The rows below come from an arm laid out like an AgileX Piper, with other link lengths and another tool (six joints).
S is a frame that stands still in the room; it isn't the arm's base.
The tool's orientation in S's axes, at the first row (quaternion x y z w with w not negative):
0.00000 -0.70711 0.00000 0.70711
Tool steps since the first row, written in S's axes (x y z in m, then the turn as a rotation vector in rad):
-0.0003 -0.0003 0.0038 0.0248 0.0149 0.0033
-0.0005 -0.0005 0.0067 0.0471 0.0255 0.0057
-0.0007 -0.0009 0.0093 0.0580 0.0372 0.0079
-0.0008 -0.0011 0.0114 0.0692 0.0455 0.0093
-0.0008 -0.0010 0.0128 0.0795 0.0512 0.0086
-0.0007 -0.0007 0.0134 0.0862 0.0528 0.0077
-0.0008 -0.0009 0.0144 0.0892 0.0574 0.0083
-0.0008 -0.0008 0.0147 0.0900 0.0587 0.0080
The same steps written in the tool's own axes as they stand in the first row. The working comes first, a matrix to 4 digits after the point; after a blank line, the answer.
The tool's axes in the first row as the columns of a matrix, in S's axes (used below as rounded here):
0.0000 0.0000 -1.0000
0.0000 1.0000 0.0000
1.0000 0.0000 0.0000

0.0038 -0.0003 0.0003 0.0033 0.0149 -0.0248
0.0067 -0.0005 0.0005 0.0057 0.0255 -0.0471
0.0093 -0.0009 0.0007 0.0079 0.0372 -0.0580
0.0114 -0.0011 0.0008 0.0093 0.0455 -0.0692
0.0128 -0.0010 0.0008 0.0086 0.0512 -0.0795
0.0134 -0.0007 0.0007 0.0077 0.0528 -0.0862
0.0144 -0.0009 0.0008 0.0083 0.0574 -0.0892
0.0147 -0.0008 0.0008 0.0080 0.0587 -0.0900

